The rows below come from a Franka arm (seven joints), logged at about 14 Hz.
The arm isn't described. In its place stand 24 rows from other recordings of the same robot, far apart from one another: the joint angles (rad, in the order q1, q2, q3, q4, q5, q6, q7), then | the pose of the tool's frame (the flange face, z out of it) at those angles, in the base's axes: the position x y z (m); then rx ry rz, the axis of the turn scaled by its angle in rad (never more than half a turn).
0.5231, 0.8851, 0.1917, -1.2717, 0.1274, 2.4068, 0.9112 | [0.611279 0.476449 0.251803 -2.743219 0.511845 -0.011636]
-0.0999, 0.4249, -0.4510, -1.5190, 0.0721, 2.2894, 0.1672 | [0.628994 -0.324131 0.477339 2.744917 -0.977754 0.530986]
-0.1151, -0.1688, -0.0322, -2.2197, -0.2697, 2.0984, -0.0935 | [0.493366 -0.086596 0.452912 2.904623 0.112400 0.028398]
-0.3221, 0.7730, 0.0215, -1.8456, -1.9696, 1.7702, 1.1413 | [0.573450 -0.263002 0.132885 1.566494 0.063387 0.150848]
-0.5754, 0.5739, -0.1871, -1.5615, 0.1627, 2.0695, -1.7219 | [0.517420 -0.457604 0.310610 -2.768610 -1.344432 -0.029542]
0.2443, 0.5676, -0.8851, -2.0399, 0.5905, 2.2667, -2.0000 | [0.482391 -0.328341 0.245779 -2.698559 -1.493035 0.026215]
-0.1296, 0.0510, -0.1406, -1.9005, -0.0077, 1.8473, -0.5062 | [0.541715 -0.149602 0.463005 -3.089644 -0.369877 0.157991]
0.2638, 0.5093, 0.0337, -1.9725, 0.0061, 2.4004, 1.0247 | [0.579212 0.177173 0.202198 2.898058 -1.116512 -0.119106]
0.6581, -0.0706, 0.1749, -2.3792, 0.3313, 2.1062, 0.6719 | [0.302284 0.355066 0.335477 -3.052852 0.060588 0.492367]
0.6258, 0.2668, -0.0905, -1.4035, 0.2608, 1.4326, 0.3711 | [0.508713 0.345097 0.539131 -2.983348 -0.253890 0.477104]
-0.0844, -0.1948, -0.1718, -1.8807, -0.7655, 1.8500, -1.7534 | [0.485787 -0.191842 0.624029 1.716732 1.869093 -0.693222]
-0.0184, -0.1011, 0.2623, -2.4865, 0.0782, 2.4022, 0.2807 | [0.449802 0.111702 0.325883 -3.108399 0.148268 -0.010369]
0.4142, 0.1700, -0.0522, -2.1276, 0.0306, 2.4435, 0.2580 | [0.541436 0.205649 0.344039 -3.075301 -0.128307 -0.208742]
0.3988, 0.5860, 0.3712, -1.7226, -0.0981, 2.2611, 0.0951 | [0.498576 0.445610 0.264700 -2.853174 -1.012007 0.088030]
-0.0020, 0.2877, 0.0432, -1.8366, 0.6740, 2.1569, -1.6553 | [0.633421 0.049629 0.384847 -2.132859 -1.655803 -0.606711]
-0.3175, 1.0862, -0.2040, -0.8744, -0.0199, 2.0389, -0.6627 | [0.727125 -0.337592 0.246406 2.901287 0.386992 -0.040758]
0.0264, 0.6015, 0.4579, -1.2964, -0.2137, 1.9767, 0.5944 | [0.683998 0.255866 0.432798 -3.022072 0.192294 -0.143123]
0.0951, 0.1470, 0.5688, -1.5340, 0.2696, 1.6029, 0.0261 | [0.463701 0.369739 0.578535 -2.688429 -0.859406 0.241393]
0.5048, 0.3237, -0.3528, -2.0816, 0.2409, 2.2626, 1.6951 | [0.563440 0.095396 0.269662 2.037920 -2.314548 -0.186577]
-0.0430, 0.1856, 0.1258, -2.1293, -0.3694, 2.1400, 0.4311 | [0.547223 0.029279 0.310828 2.829918 -0.171529 -0.135395]
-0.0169, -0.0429, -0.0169, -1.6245, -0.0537, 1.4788, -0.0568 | [0.529782 -0.024266 0.615286 3.088930 0.032234 -0.162473]
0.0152, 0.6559, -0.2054, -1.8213, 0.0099, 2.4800, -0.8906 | [0.639768 -0.114750 0.182735 2.828614 1.089332 -0.071535]
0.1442, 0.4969, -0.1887, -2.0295, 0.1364, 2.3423, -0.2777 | [0.579903 -0.023671 0.188973 -3.096888 -0.223456 0.263783]
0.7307, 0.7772, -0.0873, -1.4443, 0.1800, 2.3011, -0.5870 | [0.576290 0.452241 0.235405 -2.571710 -1.654415 -0.124635]
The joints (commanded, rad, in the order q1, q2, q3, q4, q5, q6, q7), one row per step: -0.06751, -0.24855, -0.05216, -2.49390, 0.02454, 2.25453, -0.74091; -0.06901, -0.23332, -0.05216, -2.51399, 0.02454, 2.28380, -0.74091; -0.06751, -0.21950, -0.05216, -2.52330, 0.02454, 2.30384, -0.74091; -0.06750, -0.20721, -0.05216, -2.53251, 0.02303, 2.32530, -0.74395; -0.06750, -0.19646, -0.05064, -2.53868, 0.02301, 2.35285, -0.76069; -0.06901, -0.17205, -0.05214, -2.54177, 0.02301, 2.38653, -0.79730; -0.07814, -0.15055, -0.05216, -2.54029, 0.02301, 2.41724, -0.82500; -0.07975, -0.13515, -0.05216, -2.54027, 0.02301, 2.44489, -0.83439; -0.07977, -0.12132, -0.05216, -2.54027, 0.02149, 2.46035, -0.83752; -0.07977, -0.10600, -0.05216, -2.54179, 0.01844, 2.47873, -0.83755; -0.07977, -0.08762, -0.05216, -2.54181, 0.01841, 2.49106, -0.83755; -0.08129, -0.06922, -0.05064, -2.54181, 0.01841, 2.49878, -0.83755; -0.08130, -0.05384, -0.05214, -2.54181, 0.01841, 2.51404, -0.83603; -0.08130, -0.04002, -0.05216, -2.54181, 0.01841, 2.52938, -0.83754; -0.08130, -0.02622, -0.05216, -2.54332, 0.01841, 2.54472, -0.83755; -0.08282, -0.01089, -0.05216, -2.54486, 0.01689, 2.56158, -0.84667; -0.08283, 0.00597, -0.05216, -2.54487, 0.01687, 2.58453, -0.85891
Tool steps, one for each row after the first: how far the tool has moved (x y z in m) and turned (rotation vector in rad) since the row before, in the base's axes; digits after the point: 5 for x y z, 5 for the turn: -0.00215, -0.00040, -0.01290, -0.00050, 0.00615, -0.00217; -0.00018, 0.00067, -0.00833, -0.00065, 0.00318, 0.00101; -0.00029, -0.00003, -0.00744, -0.00208, 0.00018, 0.00356; 0.00121, 0.00044, -0.00490, -0.00268, -0.01086, 0.01756; 0.00255, -0.00175, -0.00908, -0.00283, -0.00683, 0.03277; 0.00314, -0.00463, -0.00619, -0.00363, -0.01100, 0.01778; 0.00265, -0.00119, -0.00437, -0.00319, -0.01218, 0.00714; 0.00143, -0.00026, -0.00481, -0.00232, -0.00142, 0.00391; 0.00112, -0.00021, -0.00584, -0.00325, -0.00115, 0.00199; 0.00084, -0.00017, -0.00719, -0.00034, 0.00615, -0.00018; 0.00024, -0.00009, -0.00763, 0.00024, 0.01071, -0.00012; 0.00093, -0.00088, -0.00560, -0.00085, 0.00024, -0.00325; 0.00101, -0.00022, -0.00490, -0.00118, -0.00141, 0.00128; 0.00039, -0.00013, -0.00548, -0.00094, 0.00008, -0.00018; 0.00028, -0.00080, -0.00604, -0.00217, 0.00018, 0.00865; 0.00137, -0.00030, -0.00562, -0.00241, -0.00594, 0.01202
